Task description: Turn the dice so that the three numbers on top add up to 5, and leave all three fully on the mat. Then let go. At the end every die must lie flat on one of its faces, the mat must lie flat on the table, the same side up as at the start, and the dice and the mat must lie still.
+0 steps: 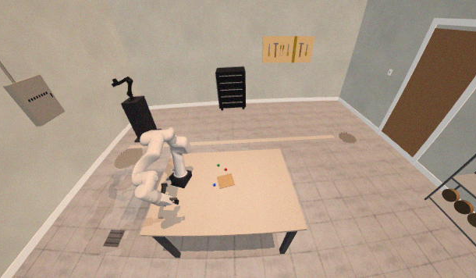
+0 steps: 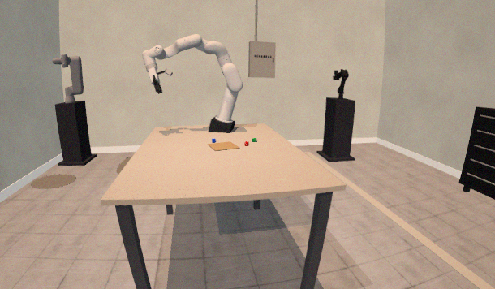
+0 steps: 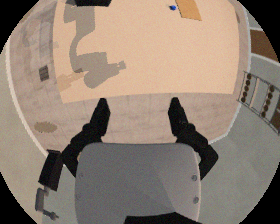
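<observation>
Now: hand 36 cm to the right of the blue die, 29 cm above it and 20 cm short of it. From my hand the other things lie so: red die (54 cm to the left, 29 cm below, 29 cm ahead); then green die (60 cm to the left, 29 cm below, 21 cm ahead); then brown mat (41 cm to the left, 30 cm below, 29 cm ahead).
</observation>
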